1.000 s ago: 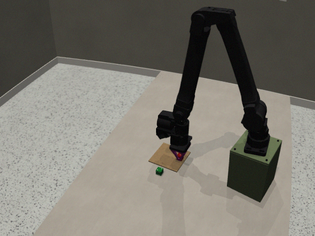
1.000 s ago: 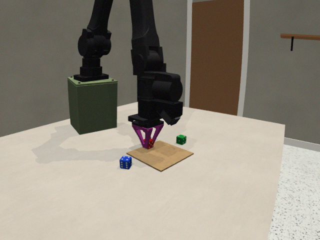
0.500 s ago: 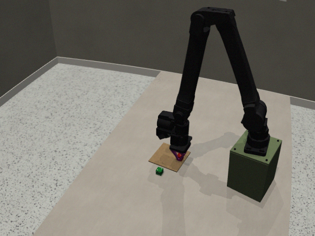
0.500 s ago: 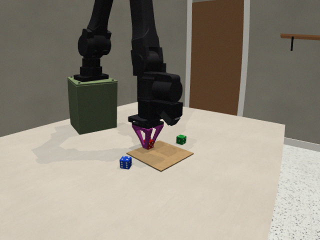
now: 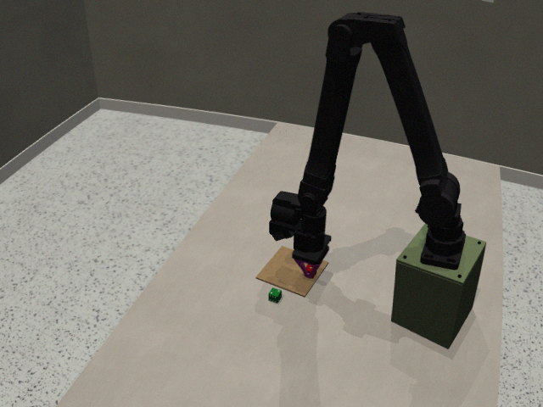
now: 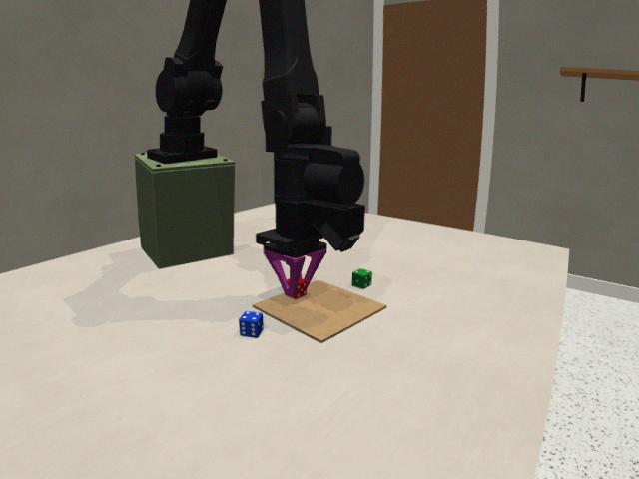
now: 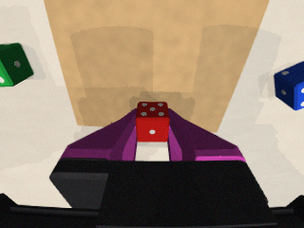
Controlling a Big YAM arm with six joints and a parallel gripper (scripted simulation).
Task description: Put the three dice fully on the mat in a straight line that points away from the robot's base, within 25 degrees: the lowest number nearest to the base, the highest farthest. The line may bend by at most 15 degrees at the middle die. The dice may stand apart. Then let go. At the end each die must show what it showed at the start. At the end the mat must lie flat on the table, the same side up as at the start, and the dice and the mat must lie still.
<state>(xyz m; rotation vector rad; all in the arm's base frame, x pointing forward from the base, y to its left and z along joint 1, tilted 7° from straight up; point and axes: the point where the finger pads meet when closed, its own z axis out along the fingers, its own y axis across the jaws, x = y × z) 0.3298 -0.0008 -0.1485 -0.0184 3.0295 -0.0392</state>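
Right now my hand is right at the red die. Round my hand: blue die: 120 mm to the right, 30 mm ahead; tan mat: 50 mm ahead, 10 mm below; green die: 110 mm to the left, 50 mm ahead.
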